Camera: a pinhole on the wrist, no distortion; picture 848 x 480 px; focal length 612.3 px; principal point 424.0 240.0 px. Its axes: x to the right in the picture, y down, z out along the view. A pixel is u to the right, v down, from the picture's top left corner.
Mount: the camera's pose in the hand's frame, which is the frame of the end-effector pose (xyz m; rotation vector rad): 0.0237 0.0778 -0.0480 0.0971 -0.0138 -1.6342
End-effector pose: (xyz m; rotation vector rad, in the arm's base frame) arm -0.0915 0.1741 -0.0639 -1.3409 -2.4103 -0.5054
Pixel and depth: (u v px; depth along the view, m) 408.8 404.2 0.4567
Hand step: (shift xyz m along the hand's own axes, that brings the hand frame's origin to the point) 0.1137 0.0581 0.4159
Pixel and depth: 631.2 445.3 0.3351
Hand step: 0.1045 -0.0595 0.2873
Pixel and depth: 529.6 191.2 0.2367
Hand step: -0.0146 0.0265 0.1843
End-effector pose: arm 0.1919 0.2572 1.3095 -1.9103 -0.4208 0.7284
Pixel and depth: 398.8 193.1 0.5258
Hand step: -0.0527 0.0756 0.4742
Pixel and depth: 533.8 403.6 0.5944
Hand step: 0.1326 -0.0688 0.5491
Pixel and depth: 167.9 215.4 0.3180
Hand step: -0.0034 0.1952 0.2752
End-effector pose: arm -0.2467 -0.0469 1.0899 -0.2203 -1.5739 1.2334
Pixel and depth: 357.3 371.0 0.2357
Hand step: 0.0586 0.0882 0.1916
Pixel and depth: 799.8 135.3 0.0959
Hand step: -0.0032 0.0154 0.0432
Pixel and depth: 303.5 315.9 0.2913
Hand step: 0.0424 0.1179 0.2478
